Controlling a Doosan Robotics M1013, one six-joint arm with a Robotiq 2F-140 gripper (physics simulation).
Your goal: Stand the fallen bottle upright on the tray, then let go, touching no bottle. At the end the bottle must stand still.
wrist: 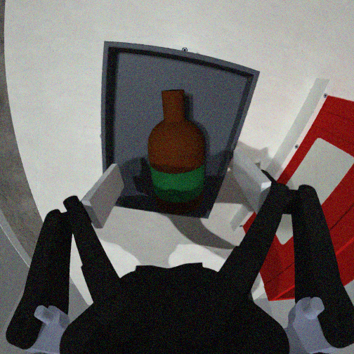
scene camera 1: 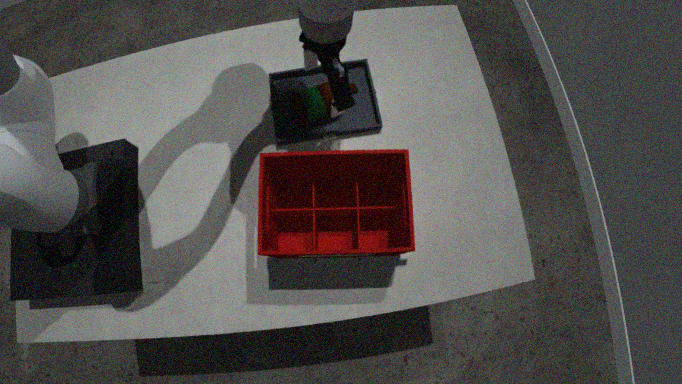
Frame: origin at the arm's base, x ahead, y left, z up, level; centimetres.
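Where they show: gripper, fingertip midpoint: (scene camera 1: 323,90); arm's base, link origin: (scene camera 1: 70,204).
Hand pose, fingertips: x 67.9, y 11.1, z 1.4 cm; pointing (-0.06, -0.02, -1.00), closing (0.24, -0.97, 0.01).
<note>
Each offset is from my fingertips to the top centre of the thing. "pt": to the spot under its first point. Level surfaces: height alone.
The brown bottle @[dx +0.2, dy +0.0, dz -0.5 cm] (scene camera 1: 316,102) (wrist: 177,142) with a green band lies on its side on the dark grey tray @[pt dx +8.7, dy -4.5, dz -7.9 cm] (scene camera 1: 364,114) (wrist: 137,82). In the wrist view its neck points to the top of the picture, away from the palm, and its base is near the tray's lower edge. In the scene view the arm and a finger partly cover it. My gripper (scene camera 1: 325,85) (wrist: 175,168) is open and empty above the tray. In the wrist view its two pads stand apart, left and right of the bottle's green base end. The exact height above the bottle is hard to tell.
A red crate @[dx -3.5, dy -27.0, dz +9.2 cm] (scene camera 1: 334,152) (wrist: 337,119) with compartments stands beside the tray, below it in the scene view and on the right in the wrist view. The dark robot base block (scene camera 1: 117,215) stands on the left of the pale table @[dz -8.4 cm] (scene camera 1: 465,200).
</note>
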